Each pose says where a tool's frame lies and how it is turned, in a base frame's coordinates. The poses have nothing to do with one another.
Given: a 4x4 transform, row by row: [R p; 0 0 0 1], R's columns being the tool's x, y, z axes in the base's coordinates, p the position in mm. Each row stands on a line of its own.
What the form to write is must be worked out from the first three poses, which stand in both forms.
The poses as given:
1:
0.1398 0.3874 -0.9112 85
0.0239 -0.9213 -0.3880 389
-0.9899 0.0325 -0.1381 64
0 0 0 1
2:
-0.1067 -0.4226 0.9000 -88
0.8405 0.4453 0.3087 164
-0.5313 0.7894 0.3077 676
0 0 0 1
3:
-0.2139 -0.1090 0.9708 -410
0.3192 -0.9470 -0.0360 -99
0.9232 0.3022 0.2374 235
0 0 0 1
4:
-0.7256 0.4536 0.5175 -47
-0.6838 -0.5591 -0.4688 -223
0.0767 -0.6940 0.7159 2
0 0 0 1
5:
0.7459 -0.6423 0.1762 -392
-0.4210 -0.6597 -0.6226 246
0.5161 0.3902 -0.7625 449
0 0 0 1
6:
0.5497 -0.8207 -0.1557 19
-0.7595 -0.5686 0.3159 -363
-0.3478 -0.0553 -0.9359 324
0 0 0 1
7:
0.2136 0.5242 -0.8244 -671
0.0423 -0.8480 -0.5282 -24
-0.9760 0.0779 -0.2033 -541
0 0 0 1
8:
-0.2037 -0.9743 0.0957 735
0.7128 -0.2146 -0.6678 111
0.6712 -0.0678 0.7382 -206
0 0 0 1
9:
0.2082 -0.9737 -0.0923 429
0.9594 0.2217 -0.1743 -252
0.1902 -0.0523 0.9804 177
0 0 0 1
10:
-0.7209 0.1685 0.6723 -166
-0.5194 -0.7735 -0.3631 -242
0.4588 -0.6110 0.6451 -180
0 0 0 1
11:
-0.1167 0.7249 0.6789 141
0.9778 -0.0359 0.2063 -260
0.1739 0.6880 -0.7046 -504
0 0 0 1
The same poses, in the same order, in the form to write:
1: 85 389 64 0.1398 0.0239 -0.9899 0.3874 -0.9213 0.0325
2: -88 164 676 -0.1067 0.8405 -0.5313 -0.4226 0.4453 0.7894
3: -410 -99 235 -0.2139 0.3192 0.9232 -0.1090 -0.9470 0.3022
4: -47 -223 2 -0.7256 -0.6838 0.0767 0.4536 -0.5591 -0.6940
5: -392 246 449 0.7459 -0.4210 0.5161 -0.6423 -0.6597 0.3902
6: 19 -363 324 0.5497 -0.7595 -0.3478 -0.8207 -0.5686 -0.0553
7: -671 -24 -541 0.2136 0.0423 -0.9760 0.5242 -0.8480 0.0779
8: 735 111 -206 -0.2037 0.7128 0.6712 -0.9743 -0.2146 -0.0678
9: 429 -252 177 0.2082 0.9594 0.1902 -0.9737 0.2217 -0.0523
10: -166 -242 -180 -0.7209 -0.5194 0.4588 0.1685 -0.7735 -0.6110
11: 141 -260 -504 -0.1167 0.9778 0.1739 0.7249 -0.0359 0.6880
